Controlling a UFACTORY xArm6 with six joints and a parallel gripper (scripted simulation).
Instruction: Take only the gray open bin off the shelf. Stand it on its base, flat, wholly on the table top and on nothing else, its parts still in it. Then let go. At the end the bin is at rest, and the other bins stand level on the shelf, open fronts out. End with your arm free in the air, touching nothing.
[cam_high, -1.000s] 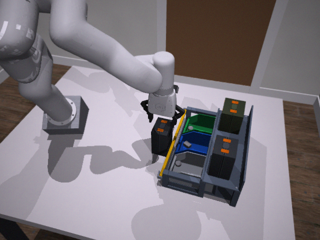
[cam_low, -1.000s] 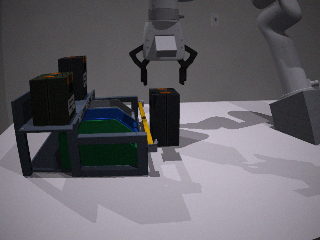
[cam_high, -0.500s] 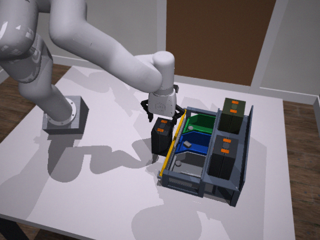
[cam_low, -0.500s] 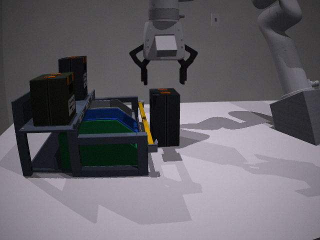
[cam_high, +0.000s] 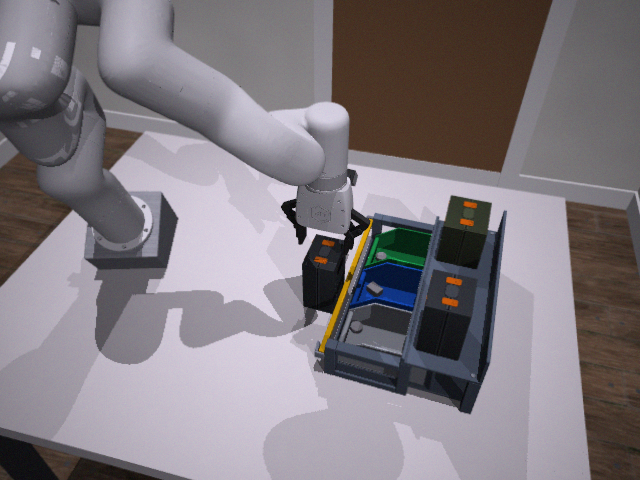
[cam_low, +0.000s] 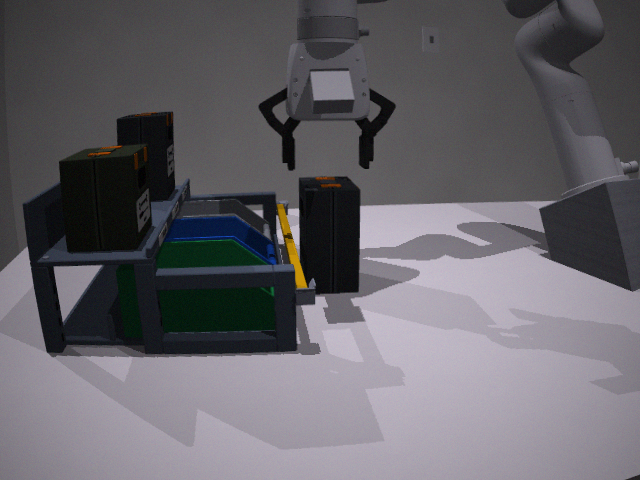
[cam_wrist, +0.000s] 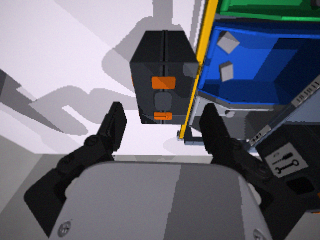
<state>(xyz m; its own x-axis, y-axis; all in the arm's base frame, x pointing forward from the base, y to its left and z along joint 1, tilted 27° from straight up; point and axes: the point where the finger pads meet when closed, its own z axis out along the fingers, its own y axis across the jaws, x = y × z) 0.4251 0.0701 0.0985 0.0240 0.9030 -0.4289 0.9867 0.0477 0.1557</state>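
Right now my hand is 90 mm above the dark box. The rest, counted from my hand: gray open bin (150 mm ahead, 110 mm to the right, 120 mm below); then blue bin (150 mm ahead, 120 mm below); then yellow bar (50 mm ahead, 10 mm to the left, 100 mm below).
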